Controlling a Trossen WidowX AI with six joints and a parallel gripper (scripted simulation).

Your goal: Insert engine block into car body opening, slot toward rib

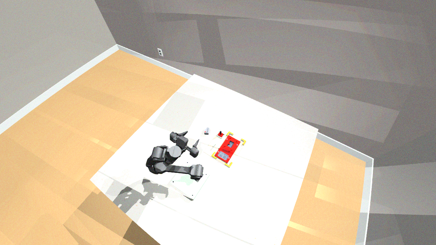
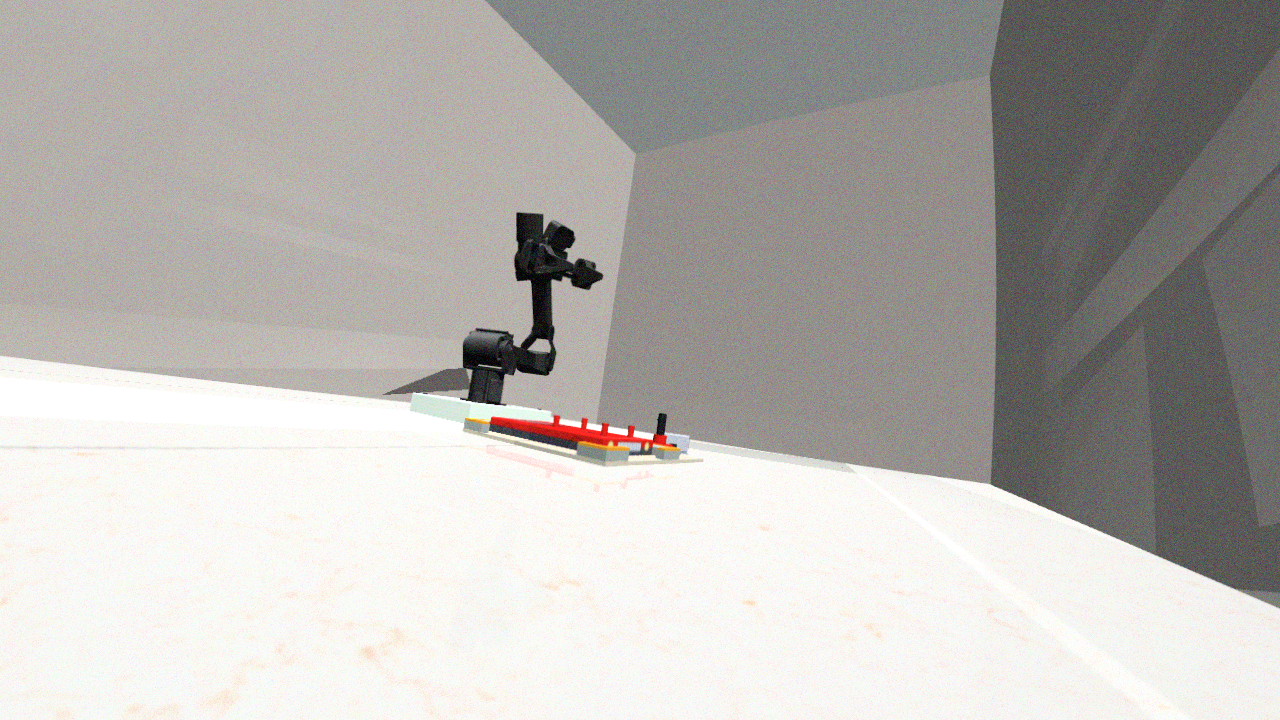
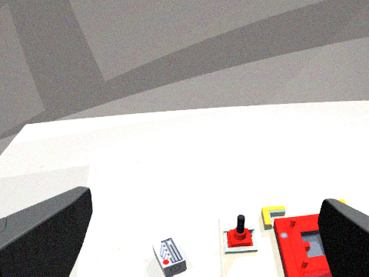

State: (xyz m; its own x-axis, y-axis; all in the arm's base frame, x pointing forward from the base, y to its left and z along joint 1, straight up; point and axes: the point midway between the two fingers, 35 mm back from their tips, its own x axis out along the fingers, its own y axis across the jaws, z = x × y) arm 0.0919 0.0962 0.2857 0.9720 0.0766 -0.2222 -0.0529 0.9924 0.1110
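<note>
The engine block is 190 mm ahead of my gripper tip, 70 mm to the left of it and 300 mm below it. From my gripper tip the other things lie so: black peg 230 mm ahead, 30 mm to the right, 280 mm below.
</note>
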